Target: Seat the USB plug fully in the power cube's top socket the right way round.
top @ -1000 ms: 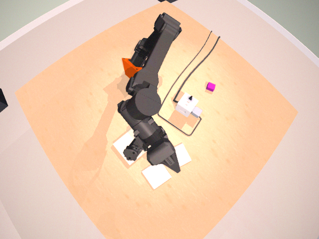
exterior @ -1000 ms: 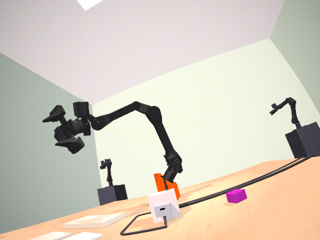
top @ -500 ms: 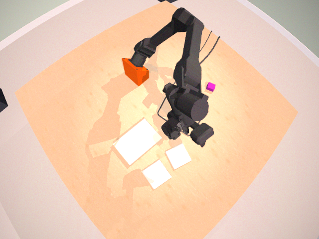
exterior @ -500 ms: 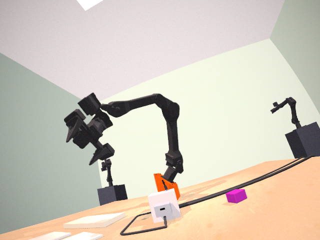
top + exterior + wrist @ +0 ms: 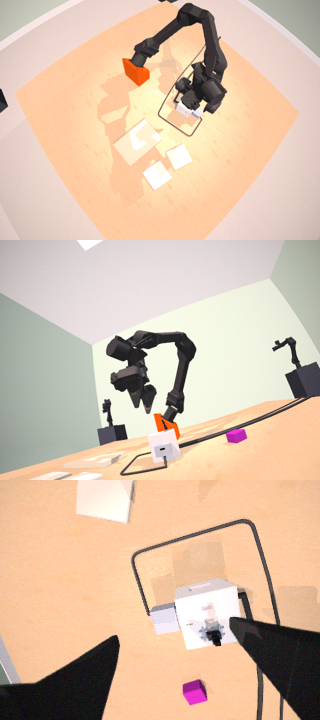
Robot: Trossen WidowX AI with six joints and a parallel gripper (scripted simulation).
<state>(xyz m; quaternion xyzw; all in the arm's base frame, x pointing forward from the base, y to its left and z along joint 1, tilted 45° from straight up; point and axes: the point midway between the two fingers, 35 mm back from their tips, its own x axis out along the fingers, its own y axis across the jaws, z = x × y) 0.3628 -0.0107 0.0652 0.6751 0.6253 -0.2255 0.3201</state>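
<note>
The dark USB plug is 60 mm below my gripper tip, 50 mm behind it and 40 mm to the left of it. Round my gripper tip: magenta block: 230 mm to the left, 140 mm below, 40 mm behind; USB socket: 80 mm below, 50 mm behind, 40 mm to the left.
</note>
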